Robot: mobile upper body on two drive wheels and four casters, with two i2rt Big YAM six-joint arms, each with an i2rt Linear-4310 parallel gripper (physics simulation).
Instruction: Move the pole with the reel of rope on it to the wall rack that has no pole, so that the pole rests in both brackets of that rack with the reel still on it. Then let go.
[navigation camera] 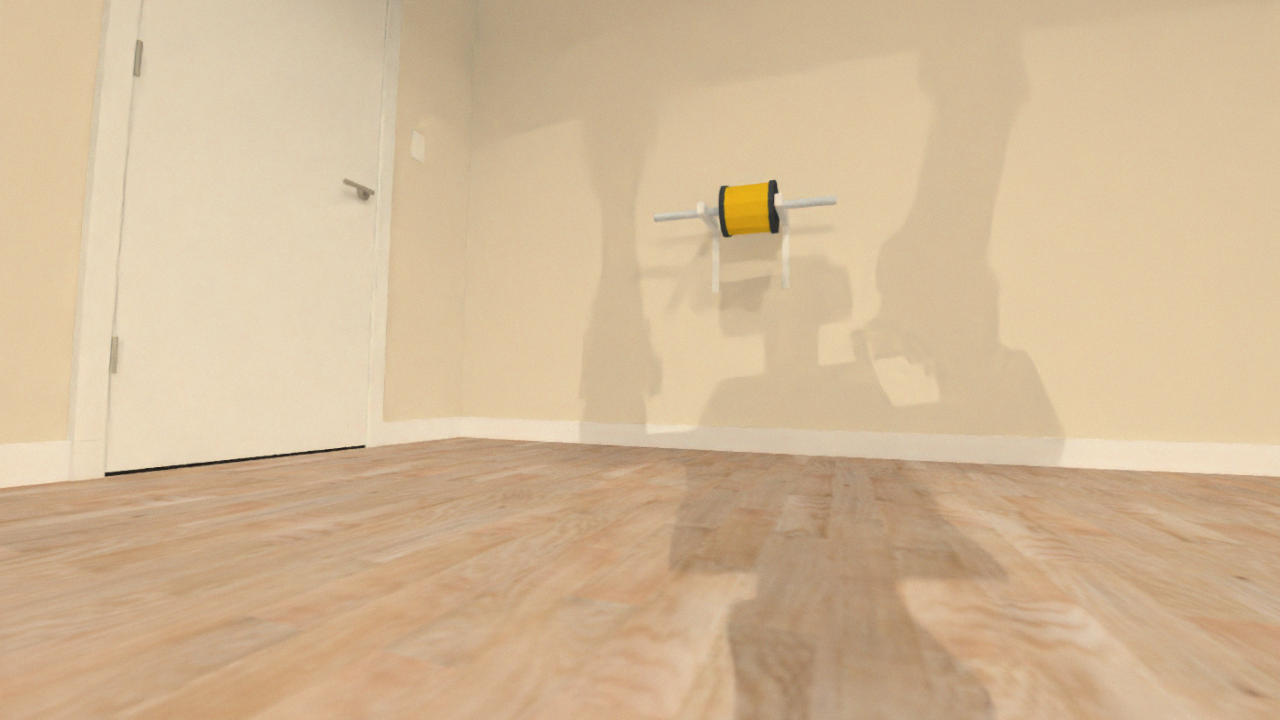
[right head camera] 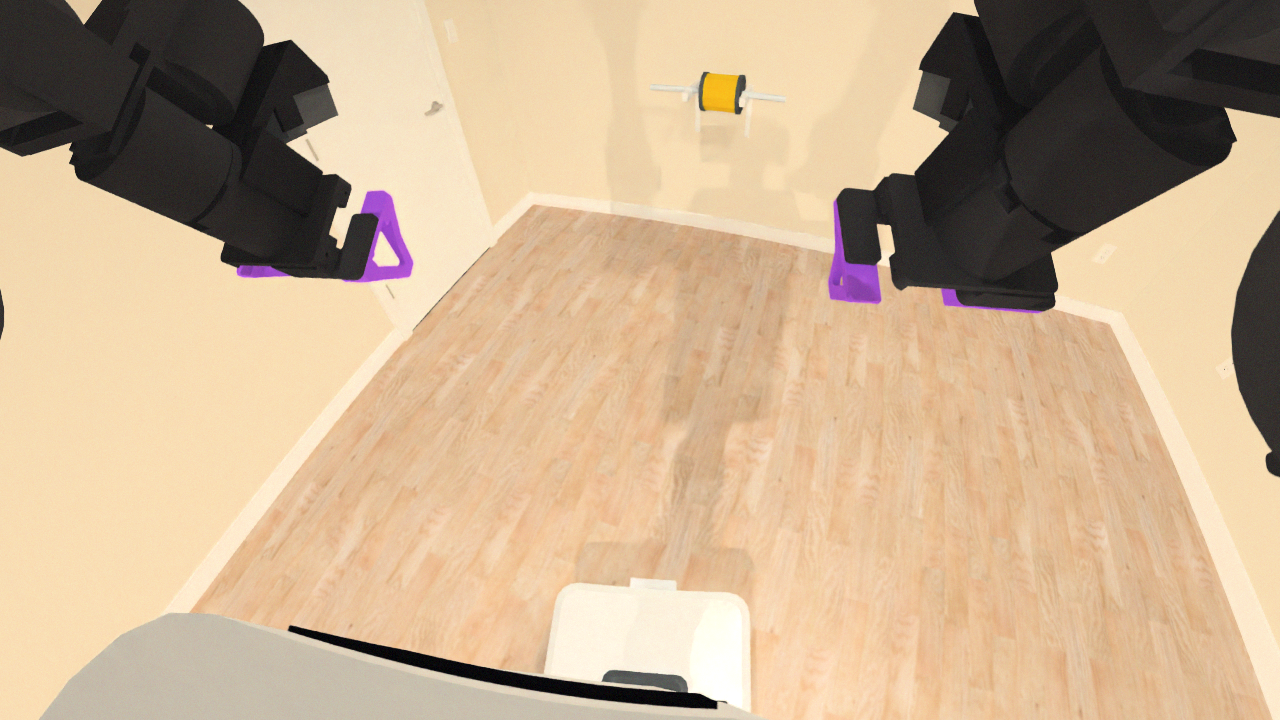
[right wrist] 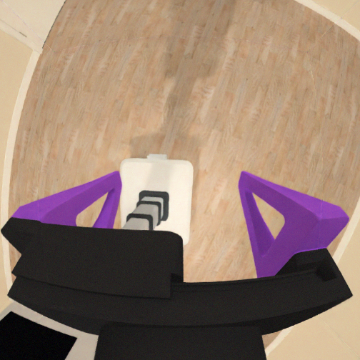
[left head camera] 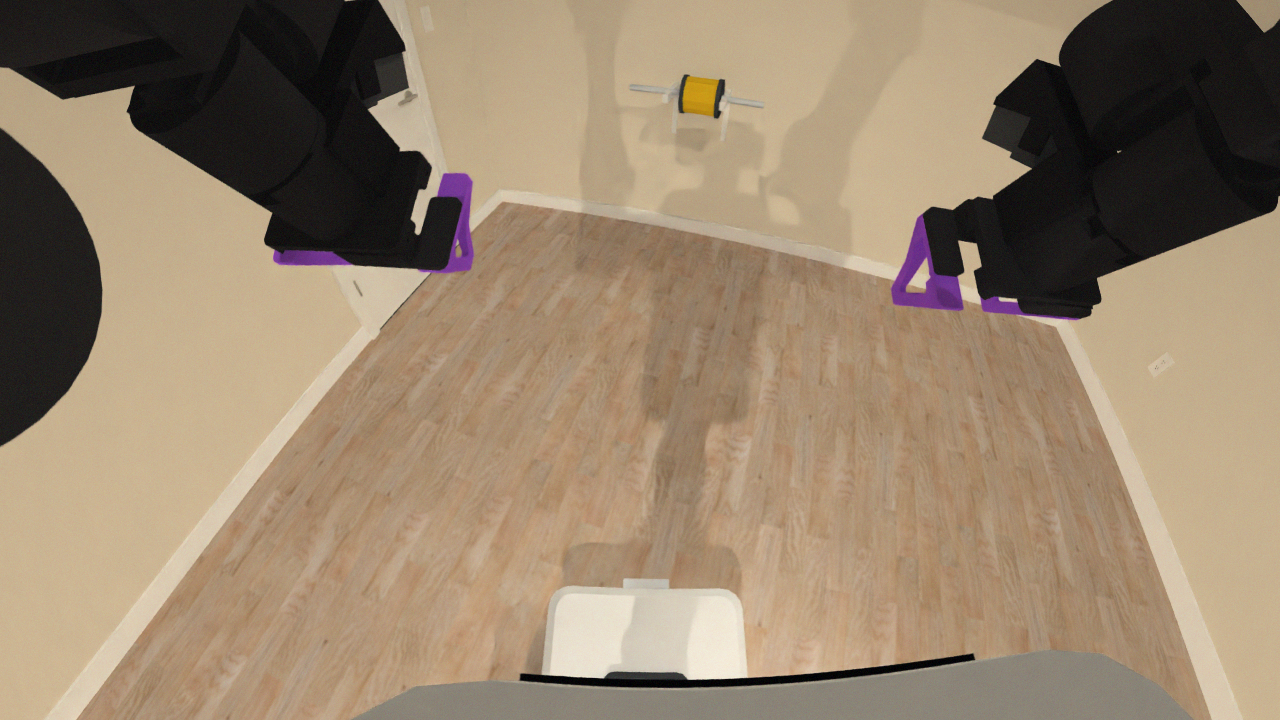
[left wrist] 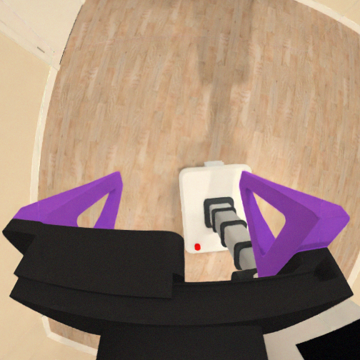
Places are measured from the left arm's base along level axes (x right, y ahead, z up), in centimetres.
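Where they show: left gripper, fingertip midpoint: (right head camera: 367, 268) (left head camera: 416, 259); right gripper, fingertip midpoint: (right head camera: 889, 293) (left head camera: 940, 300).
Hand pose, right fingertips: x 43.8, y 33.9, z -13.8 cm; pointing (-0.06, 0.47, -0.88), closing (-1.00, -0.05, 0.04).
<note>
After its pixels a point has its place.
A yellow reel of rope (left head camera: 701, 95) {x 44.0, y 216.1, z -51.5 cm} (right head camera: 721, 92) {x 44.1, y 216.1, z -51.6 cm} (navigation camera: 748, 207) {x 43.8, y 215.9, z -56.1 cm} with dark end discs sits on a thin grey pole (left head camera: 747, 102) {x 65.7, y 216.7, z -53.3 cm} (right head camera: 767, 97) {x 65.2, y 216.7, z -53.5 cm} (navigation camera: 812, 202) {x 65.4, y 216.8, z -54.3 cm}. The pole lies roughly level across both brackets of a white wall rack (navigation camera: 785, 259) {x 59.7, y 235.0, z -69.4 cm}, the reel between them and both pole ends sticking out. My left gripper (left head camera: 383, 263) {x 0.5, y 35.7, z -12.9 cm} (right head camera: 322, 273) (left wrist: 180, 177) is open and empty. My right gripper (left head camera: 973, 306) (right head camera: 921, 300) {x 43.8, y 33.9, z -13.8 cm} (right wrist: 179, 177) is open and empty. Both are well apart from the pole. The rack without a pole does not show in these views.
A white door (navigation camera: 250, 223) {x -105.4, y 178.2, z -71.1 cm} stands left of the rack, near the room corner. White baseboard (navigation camera: 805, 440) {x 66.2, y 232.3, z -135.8 cm} runs along the walls. My white base (left head camera: 644, 626) {x 22.1, y 21.8, z -115.0 cm} (right head camera: 648, 626) {x 22.3, y 21.9, z -115.0 cm} (left wrist: 192, 200) (right wrist: 180, 200) stands on the wood floor (navigation camera: 447, 537) {x -12.9, y 112.8, z -141.0 cm}. Shadows of my arms fall on the wall.
</note>
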